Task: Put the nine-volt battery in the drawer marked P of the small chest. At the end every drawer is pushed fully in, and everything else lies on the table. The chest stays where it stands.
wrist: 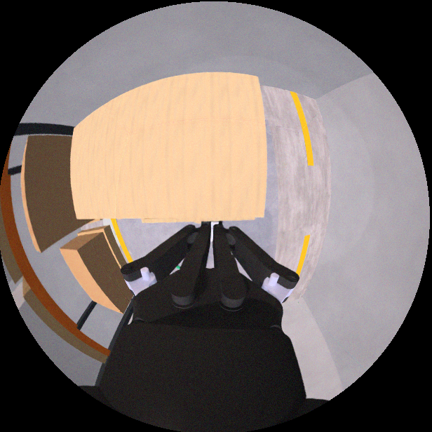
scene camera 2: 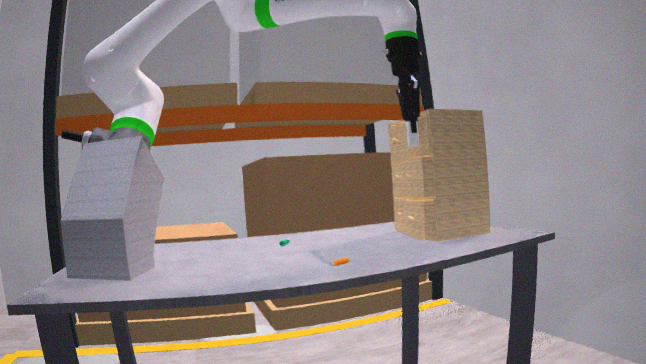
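Where they show: gripper, between the fingertips: (scene camera 2: 413, 146); arm's base, origin of its link: (scene camera 2: 124, 161).
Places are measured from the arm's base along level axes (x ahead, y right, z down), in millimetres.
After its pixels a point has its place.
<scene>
The small wooden chest (scene camera 2: 457, 175) @(z 91, x 803, y 253 mm) (wrist: 170, 150) stands upright at the right end of the table. Its drawer fronts face left in the scene view, and no letters can be read on them. My gripper (scene camera 2: 413, 140) @(z 8, x 721, y 176 mm) (wrist: 212, 215) is shut and empty, pointing down, with its fingertips at the front of an upper drawer. In the wrist view a thin strip of drawer front (wrist: 165, 220) shows along the chest's front edge, about flush with it. The lower drawers look pushed in. The nine-volt battery does not show in either view; the drawers' insides are hidden.
A small green object (scene camera 2: 284, 242) @(z 246, x 436, y -63 mm) (wrist: 178, 268) and an orange cylinder (scene camera 2: 341, 261) @(z 248, x 435, y 281 mm) lie on the table (scene camera 2: 225, 270) @(z 255, x 211, y 187 mm). The grey pedestal (scene camera 2: 95, 200) @(z 91, x -64, y 150 mm) under the arm stands at the left. Behind the table are a large brown box (scene camera 2: 320, 195) and a rack with an orange beam (scene camera 2: 325, 111).
</scene>
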